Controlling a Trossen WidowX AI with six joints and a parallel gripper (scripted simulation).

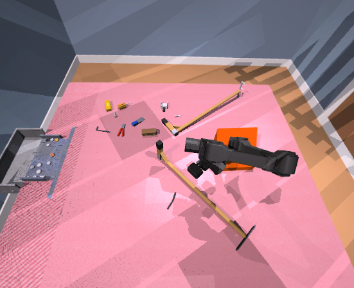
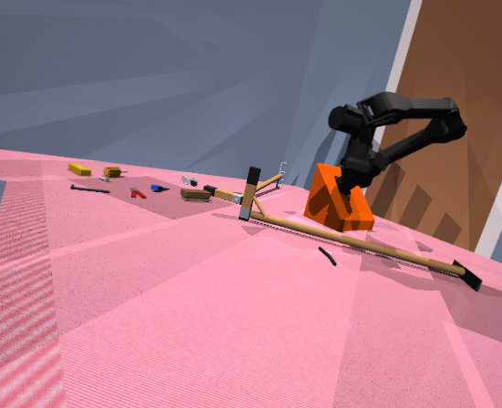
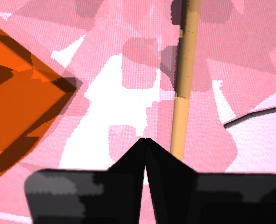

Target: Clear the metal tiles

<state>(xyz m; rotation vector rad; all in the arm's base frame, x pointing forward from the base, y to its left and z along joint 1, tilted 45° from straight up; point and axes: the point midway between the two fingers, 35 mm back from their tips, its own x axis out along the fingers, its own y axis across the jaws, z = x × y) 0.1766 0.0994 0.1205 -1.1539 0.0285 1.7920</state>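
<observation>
Now: the long scraper 7 cm to the left of my gripper tip, 6 cm below it and 2 cm ahead of it. Round my gripper tip: wooden block: 30 cm to the right, 29 cm ahead, 11 cm below; black strip: 14 cm ahead, 12 cm below, 11 cm to the left; blue tool: 39 cm to the right, 38 cm ahead, 12 cm below.
</observation>
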